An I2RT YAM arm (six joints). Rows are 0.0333 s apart.
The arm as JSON. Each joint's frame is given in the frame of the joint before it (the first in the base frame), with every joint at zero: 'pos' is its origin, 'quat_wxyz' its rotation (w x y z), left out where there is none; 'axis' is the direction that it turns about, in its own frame. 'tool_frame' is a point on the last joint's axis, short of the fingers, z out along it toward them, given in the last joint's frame.
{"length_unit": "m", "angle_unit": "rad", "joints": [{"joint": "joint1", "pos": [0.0, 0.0, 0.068], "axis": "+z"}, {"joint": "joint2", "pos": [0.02, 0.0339, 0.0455], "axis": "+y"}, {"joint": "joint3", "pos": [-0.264, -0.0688, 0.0], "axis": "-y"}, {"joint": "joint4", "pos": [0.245, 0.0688, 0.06], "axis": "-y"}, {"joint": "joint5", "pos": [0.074, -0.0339, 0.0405], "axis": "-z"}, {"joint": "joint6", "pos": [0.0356, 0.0, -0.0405], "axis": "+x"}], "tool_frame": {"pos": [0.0, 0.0, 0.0], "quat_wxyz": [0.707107, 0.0, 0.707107, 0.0]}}
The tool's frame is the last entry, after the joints.
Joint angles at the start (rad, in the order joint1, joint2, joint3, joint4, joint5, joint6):
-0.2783 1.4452 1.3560 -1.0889 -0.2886 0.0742
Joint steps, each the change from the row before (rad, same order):
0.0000 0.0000 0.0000 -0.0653 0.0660 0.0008
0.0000 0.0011 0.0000 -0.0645 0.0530 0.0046
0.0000 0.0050 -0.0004 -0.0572 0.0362 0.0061
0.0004 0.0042 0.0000 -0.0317 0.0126 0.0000
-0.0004 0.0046 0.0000 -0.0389 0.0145 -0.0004
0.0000 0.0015 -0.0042 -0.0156 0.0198 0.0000
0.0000 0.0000 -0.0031 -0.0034 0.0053 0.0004
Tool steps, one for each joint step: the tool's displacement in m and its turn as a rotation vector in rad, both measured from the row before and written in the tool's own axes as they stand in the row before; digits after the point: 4 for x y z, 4 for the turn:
0.0069 -0.0028 -0.0003 0.0705 0.0581 0.0173
0.0068 -0.0024 0.0000 0.0578 0.0601 0.0174
0.0055 -0.0020 0.0013 0.0412 0.0587 0.0155
0.0028 -0.0007 0.0011 0.0155 0.0345 0.0042
0.0035 -0.0011 0.0011 0.0182 0.0418 0.0049
0.0018 -0.0010 0.0014 0.0215 0.0194 0.0021
0.0007 -0.0003 0.0008 0.0058 0.0060 0.0009

